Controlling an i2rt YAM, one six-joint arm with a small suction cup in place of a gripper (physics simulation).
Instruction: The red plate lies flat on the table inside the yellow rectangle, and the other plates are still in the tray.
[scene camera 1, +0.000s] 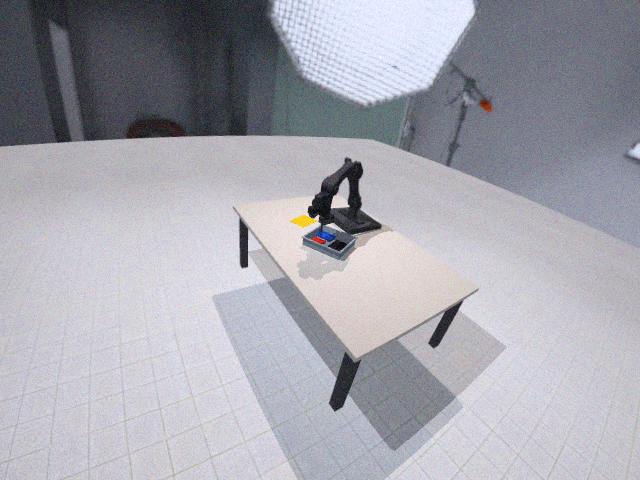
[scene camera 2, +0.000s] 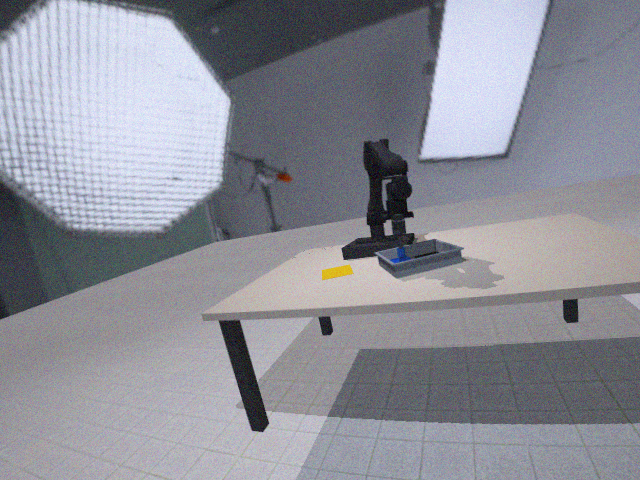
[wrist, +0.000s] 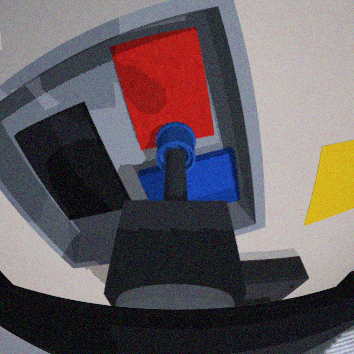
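Seen in the pictures: hand, tool point: (scene camera 1: 319, 234) (scene camera 2: 401, 255) (wrist: 175, 139); arm's base, link origin: (scene camera 1: 351, 216) (scene camera 2: 378, 240).
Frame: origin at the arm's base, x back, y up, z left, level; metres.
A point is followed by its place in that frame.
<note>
The red plate (scene camera 1: 318, 240) @(x -0.377, y -0.028, z 0.100 m) (wrist: 167, 85) @(x -0.404, y -0.028, z 0.103 m) lies in the grey tray (scene camera 1: 323, 251) @(x -0.430, y -0.028, z 0.203 m) (scene camera 2: 429, 266) @(x -0.436, y -0.027, z 0.182 m) (wrist: 251, 135) @(x -0.377, y 0.009, z 0.041 m); it does not show in the scene camera 2 view. The blue plate (scene camera 1: 328, 237) @(x -0.301, y -0.027, z 0.103 m) (scene camera 2: 396, 260) @(x -0.297, y -0.027, z 0.076 m) (wrist: 212, 176) @(x -0.311, y -0.027, z 0.057 m) and the black plate (scene camera 1: 338, 245) @(x -0.310, y -0.028, z 0.198 m) (scene camera 2: 427, 254) @(x -0.274, y -0.028, z 0.191 m) (wrist: 70, 162) @(x -0.332, y -0.028, z 0.201 m) lie in the tray too. The yellow rectangle (scene camera 1: 302, 221) @(x -0.296, y -0.040, z -0.154 m) (scene camera 2: 337, 272) @(x -0.295, y -0.040, z -0.152 m) (wrist: 336, 180) @(x -0.288, y -0.040, z -0.141 m) is bare, beside the tray. My suction cup (scene camera 2: 401, 253) (wrist: 176, 135) is open, holding no plate. It is low at the tray, by the red plate's edge nearest the blue plate; whether it touches is unclear.
The arm's dark base (scene camera 1: 356, 221) @(x -0.029, y 0.007, z 0.075 m) (scene camera 2: 364, 249) @(x -0.114, y -0.006, z -0.056 m) stands on the table (scene camera 1: 372, 289) @(x -0.430, y -0.041, z 0.557 m) (scene camera 2: 289, 294) @(x -0.490, y -0.041, z -0.287 m) close behind the tray. The tray's raised walls surround the plates and the cup. The arm's shadow falls on the table in front of the tray.
</note>
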